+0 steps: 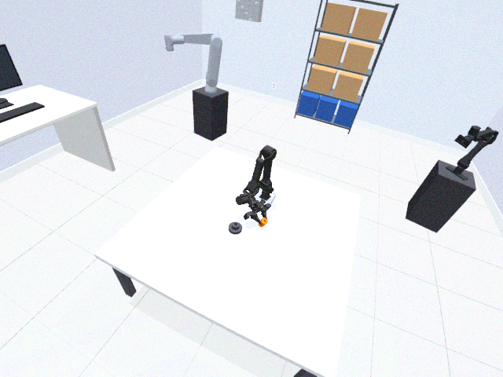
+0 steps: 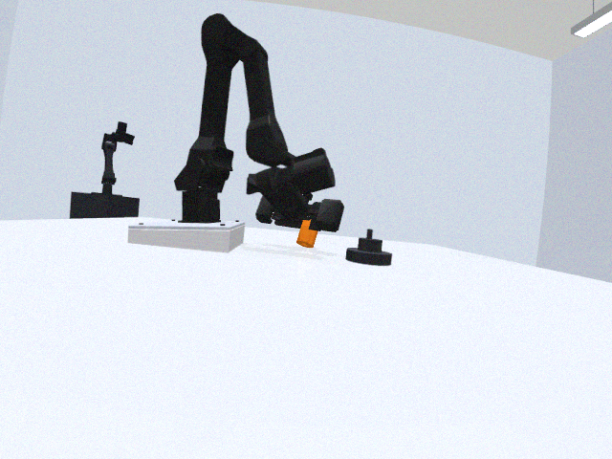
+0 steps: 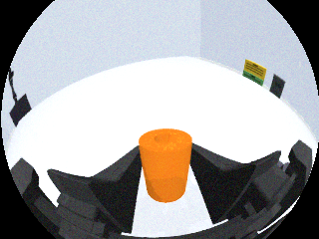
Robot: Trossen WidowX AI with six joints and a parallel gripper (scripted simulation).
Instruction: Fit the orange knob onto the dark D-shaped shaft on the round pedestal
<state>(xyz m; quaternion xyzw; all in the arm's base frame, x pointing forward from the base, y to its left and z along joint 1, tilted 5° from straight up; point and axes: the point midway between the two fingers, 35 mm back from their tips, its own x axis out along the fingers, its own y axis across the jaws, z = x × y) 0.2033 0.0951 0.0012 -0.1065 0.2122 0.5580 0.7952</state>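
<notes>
My gripper tip is 10 mm past the orange knob, 10 mm to the left of it and 10 mm above it. The rest, counted from my gripper tip: round dark pedestal 120 mm ahead, 130 mm to the right, 10 mm below.
</notes>
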